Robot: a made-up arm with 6 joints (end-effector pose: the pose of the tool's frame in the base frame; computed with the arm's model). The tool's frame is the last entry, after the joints.
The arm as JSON. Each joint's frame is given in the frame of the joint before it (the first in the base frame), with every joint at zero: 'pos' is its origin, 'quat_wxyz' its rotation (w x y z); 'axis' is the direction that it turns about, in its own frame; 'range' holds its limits. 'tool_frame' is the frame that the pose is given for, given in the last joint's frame.
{
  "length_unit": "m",
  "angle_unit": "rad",
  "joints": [
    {
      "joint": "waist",
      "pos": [
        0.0,
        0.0,
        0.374
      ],
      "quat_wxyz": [
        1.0,
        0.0,
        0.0,
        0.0
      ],
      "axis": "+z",
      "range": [
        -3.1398,
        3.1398
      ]
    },
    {
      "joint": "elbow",
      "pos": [
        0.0,
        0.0,
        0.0
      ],
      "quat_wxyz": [
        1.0,
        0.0,
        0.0,
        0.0
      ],
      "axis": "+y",
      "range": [
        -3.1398,
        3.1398
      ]
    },
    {
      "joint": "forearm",
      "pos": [
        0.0,
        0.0,
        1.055
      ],
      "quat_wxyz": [
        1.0,
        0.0,
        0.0,
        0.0
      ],
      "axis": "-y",
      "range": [
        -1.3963,
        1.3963
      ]
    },
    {
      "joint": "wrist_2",
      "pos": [
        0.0,
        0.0,
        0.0
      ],
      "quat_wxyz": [
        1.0,
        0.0,
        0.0,
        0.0
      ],
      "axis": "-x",
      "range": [
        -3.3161,
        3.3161
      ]
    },
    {
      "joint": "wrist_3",
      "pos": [
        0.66,
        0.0,
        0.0
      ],
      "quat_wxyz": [
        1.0,
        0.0,
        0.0,
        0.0
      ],
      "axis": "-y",
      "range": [
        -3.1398,
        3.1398
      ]
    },
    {
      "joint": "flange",
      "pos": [
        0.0,
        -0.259,
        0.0
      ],
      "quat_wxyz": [
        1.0,
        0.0,
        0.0,
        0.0
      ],
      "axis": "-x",
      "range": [
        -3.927,
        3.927
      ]
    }
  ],
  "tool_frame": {
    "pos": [
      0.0,
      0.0,
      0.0
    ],
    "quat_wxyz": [
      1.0,
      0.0,
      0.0,
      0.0
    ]
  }
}
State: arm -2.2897 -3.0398 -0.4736 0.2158 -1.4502 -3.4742
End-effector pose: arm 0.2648 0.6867 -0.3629 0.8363 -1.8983 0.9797
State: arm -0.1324 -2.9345 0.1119 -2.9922 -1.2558 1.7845
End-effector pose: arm -0.8288 0.3688 -0.5574 1.0911 1.6962 -1.2950
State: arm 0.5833 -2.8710 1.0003 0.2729 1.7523 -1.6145
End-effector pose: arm -0.4698 -0.6088 -1.1346 1.3905 1.1565 0.0670
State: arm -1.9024 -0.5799 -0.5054 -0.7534 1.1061 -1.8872
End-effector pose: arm -0.2090 -0.0267 1.1290 0.2707 -2.3732 0.0600
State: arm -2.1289 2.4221 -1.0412 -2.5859 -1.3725 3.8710
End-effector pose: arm 0.1272 -0.2118 -0.0812 1.4307 0.7417 -0.5245
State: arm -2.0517 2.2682 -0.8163 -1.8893 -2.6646 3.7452
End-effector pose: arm 0.0091 -0.1578 -0.0956 0.5825 -0.4554 -1.5644
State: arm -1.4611 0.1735 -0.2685 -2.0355 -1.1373 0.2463
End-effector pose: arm 0.1898 -0.6629 0.9216 1.8333 -0.5877 -0.1458
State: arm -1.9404 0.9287 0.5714 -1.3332 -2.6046 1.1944
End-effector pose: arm -0.5536 -1.2603 0.5392 0.7927 0.0817 0.7073
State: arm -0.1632 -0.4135 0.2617 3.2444 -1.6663 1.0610
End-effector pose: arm 0.1483 0.2367 1.7319 0.7307 -1.2427 2.0800
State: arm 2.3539 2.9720 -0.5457 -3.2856 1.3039 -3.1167
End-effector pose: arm 0.1354 -0.4994 -0.4580 1.6468 -0.8076 1.9418
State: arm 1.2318 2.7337 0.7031 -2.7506 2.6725 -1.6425
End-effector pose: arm -0.2135 0.1147 -1.1421 0.0978 -1.4008 0.0295
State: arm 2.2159 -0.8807 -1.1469 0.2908 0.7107 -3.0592
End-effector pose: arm 0.2929 0.0235 0.9436 -1.0955 -2.5805 -0.7250
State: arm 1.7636 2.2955 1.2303 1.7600 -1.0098 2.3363
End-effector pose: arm -0.3031 1.2981 -0.7796 1.1560 0.7361 0.2670
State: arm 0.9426 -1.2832 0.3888 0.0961 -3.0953 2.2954
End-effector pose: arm -0.4397 -1.0440 1.3274 -2.2567 -0.1261 2.0617
